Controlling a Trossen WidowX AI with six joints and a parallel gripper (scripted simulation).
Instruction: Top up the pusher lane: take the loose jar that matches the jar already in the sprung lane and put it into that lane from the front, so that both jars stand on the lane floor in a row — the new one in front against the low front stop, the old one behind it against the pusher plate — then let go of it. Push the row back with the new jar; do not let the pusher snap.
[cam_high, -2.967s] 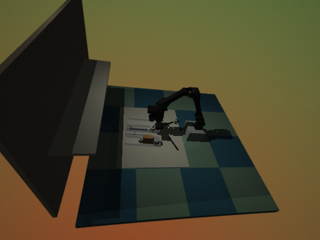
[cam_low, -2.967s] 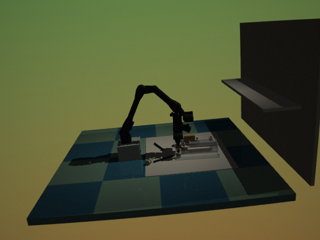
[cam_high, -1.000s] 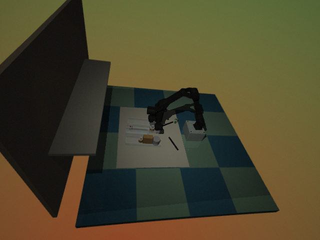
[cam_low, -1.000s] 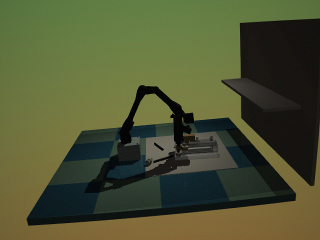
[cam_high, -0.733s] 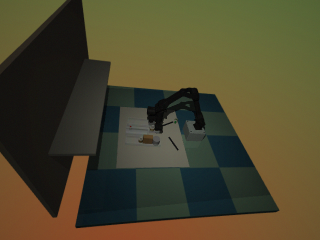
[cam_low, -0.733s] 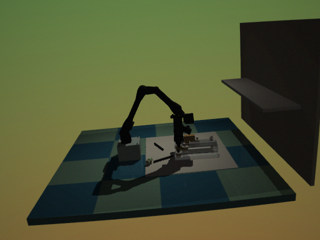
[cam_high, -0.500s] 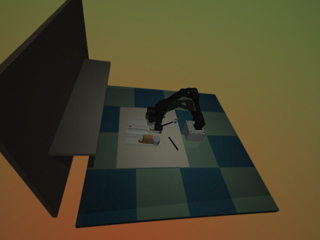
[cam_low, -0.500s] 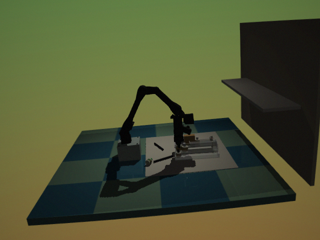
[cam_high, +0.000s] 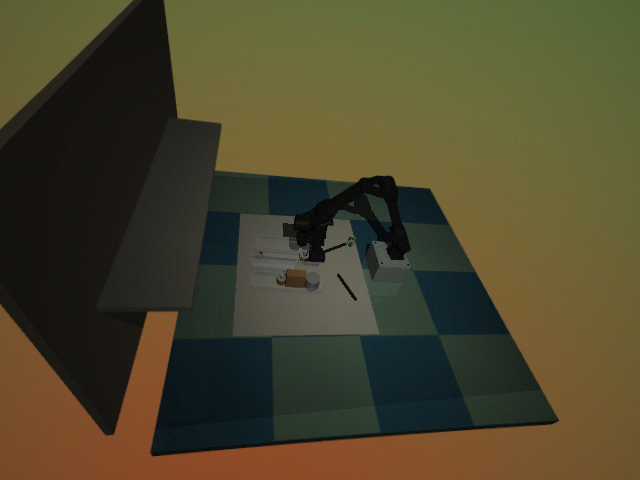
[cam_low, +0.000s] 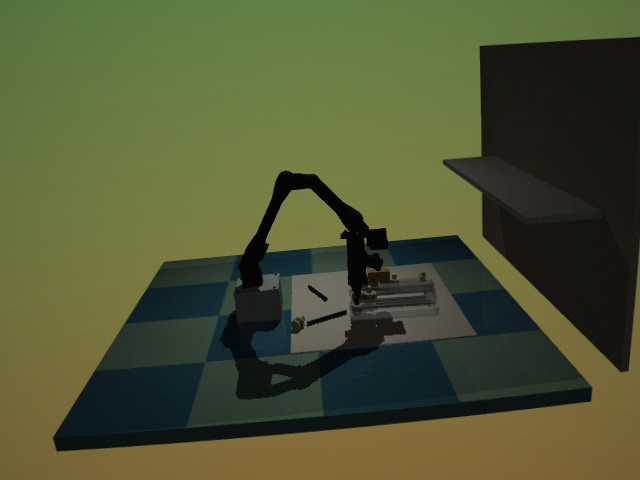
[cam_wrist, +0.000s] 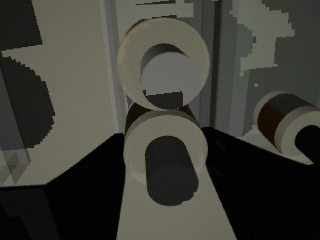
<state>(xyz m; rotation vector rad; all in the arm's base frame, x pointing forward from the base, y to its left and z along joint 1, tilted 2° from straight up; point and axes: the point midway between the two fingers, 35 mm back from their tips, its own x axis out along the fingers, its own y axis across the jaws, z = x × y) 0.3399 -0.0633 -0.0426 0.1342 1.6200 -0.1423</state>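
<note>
Now: gripper tip 14 cm short of the clear lane rack and 2 cm above it. From my gripper tip the other things lie so: wall shelf 50 cm ahead, 3 cm to the right, 33 cm above; then brown box 10 cm ahead, 11 cm to the left.
</note>
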